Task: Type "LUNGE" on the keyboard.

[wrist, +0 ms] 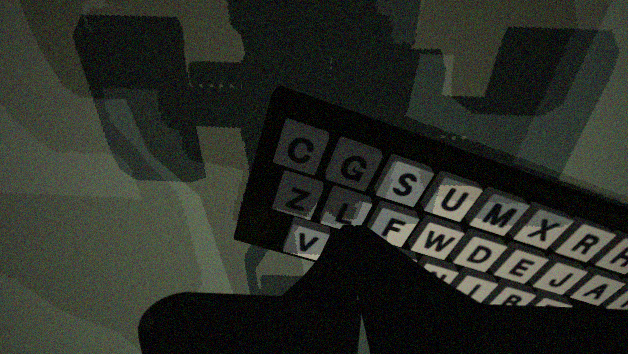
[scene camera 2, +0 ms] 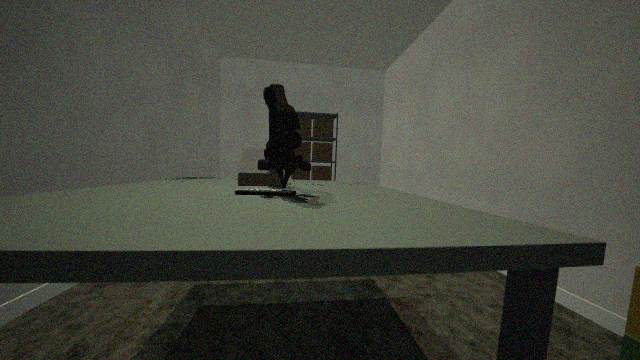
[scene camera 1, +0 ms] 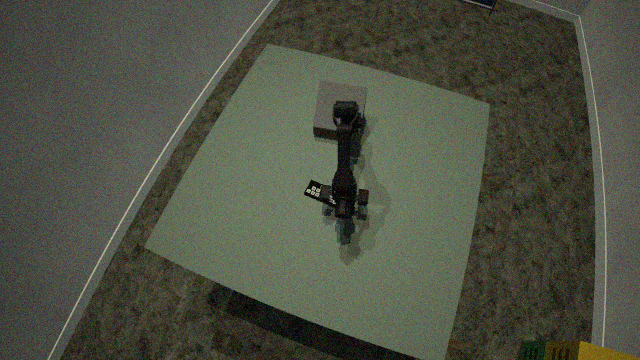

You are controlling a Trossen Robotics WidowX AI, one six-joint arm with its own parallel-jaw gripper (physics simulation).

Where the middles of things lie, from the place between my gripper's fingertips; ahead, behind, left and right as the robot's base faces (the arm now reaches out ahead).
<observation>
The keyboard point(wrist: 258, 224) lies 6 cm to the right of my hand and 2 cm below it.
</observation>
